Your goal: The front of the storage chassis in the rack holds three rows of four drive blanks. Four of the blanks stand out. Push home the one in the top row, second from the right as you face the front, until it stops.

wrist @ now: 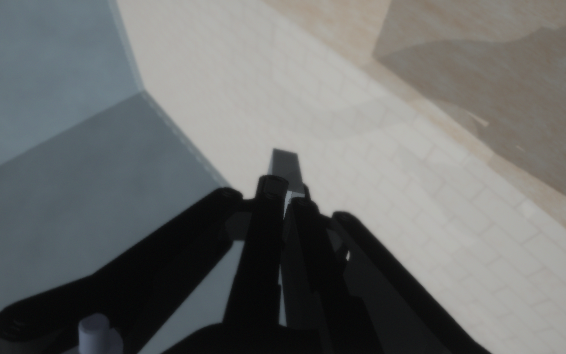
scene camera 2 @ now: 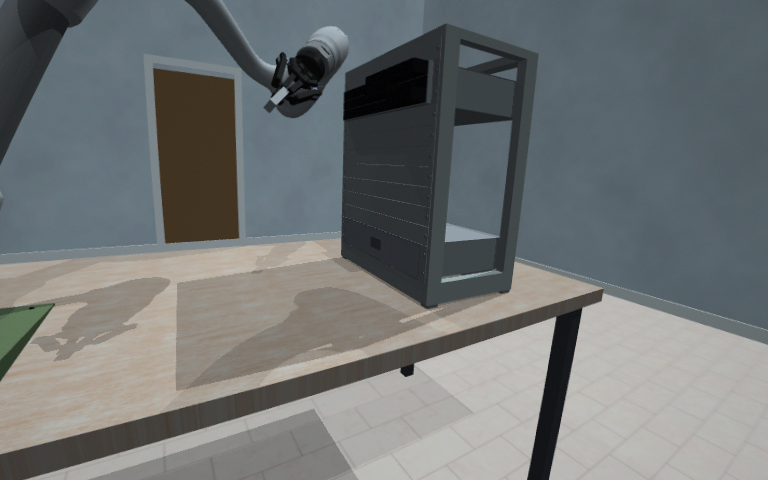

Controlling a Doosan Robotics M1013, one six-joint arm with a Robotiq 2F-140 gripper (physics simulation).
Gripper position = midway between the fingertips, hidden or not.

Labels:
gripper: wrist 280, 170; scene camera 2 269, 106
grey rack: scene camera 2 400, 108; not seen in the wrist view (out of frame)

